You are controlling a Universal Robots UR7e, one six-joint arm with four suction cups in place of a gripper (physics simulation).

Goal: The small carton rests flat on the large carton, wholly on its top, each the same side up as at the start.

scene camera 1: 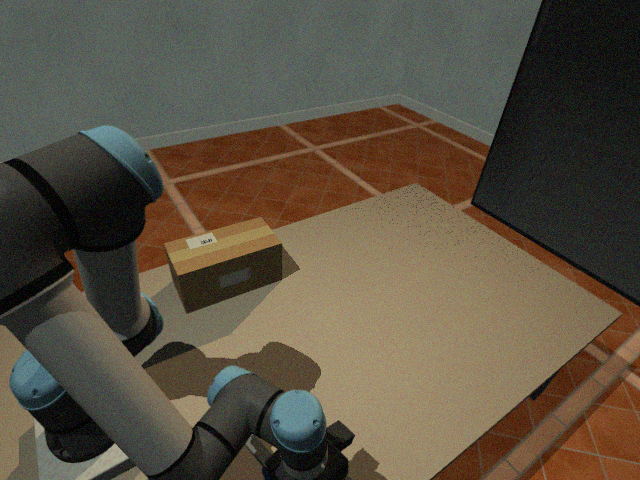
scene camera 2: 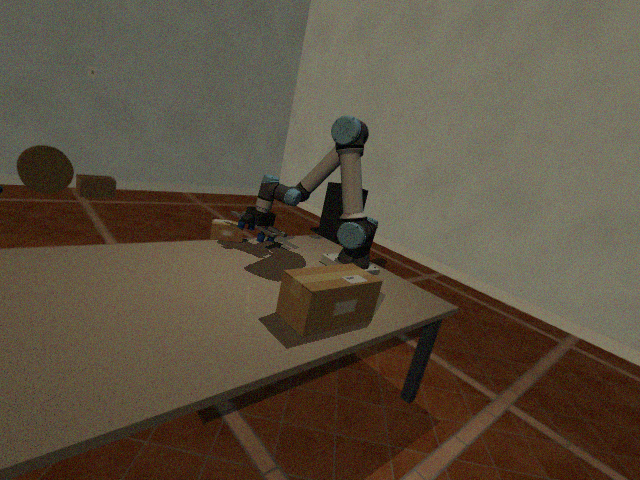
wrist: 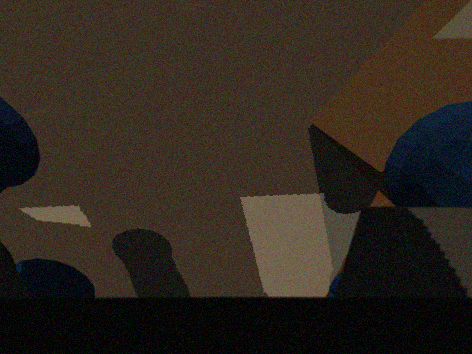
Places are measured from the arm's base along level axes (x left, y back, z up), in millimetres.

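Pixels of known places: hand at its tool point: [scene camera 2: 255, 234] [wrist: 210, 226]; arm's base at its link origin: [scene camera 1: 90, 424] [scene camera 2: 353, 262].
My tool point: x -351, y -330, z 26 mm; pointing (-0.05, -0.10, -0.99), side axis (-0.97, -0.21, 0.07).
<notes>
Ahead of a thing's pixels: the offset from my tool point to its middle. Level surfaces: height alone.
The large carton @[dy -99, dx +647, dz +17 mm] [scene camera 1: 232, 281] [scene camera 2: 336, 310] stands flat on the table, tape strip and white label on top. The small carton @[dy -77, dx -127, dz -21 mm] [scene camera 2: 225, 230] stands at the table's far end in scene camera 2; in the wrist view part of the small carton [wrist: 365, 100] shows at the upper right, with a pale patch on it. It does not show in scene camera 1. My gripper [scene camera 1: 309, 462] [scene camera 2: 257, 230] is open, suction off, low over the table beside the small carton. One blue cup overlaps the small carton's edge in the wrist view; whether it touches cannot be told. The large carton's top bears nothing.
The table @[dz -58 mm] [scene camera 1: 413, 320] [scene camera 2: 129, 320] carries both cartons and the arm's base. A tall dark panel [scene camera 1: 563, 144] stands beyond the table edge. A round brown object [scene camera 2: 45, 168] and a brown box [scene camera 2: 96, 186] are far off by the wall.
</notes>
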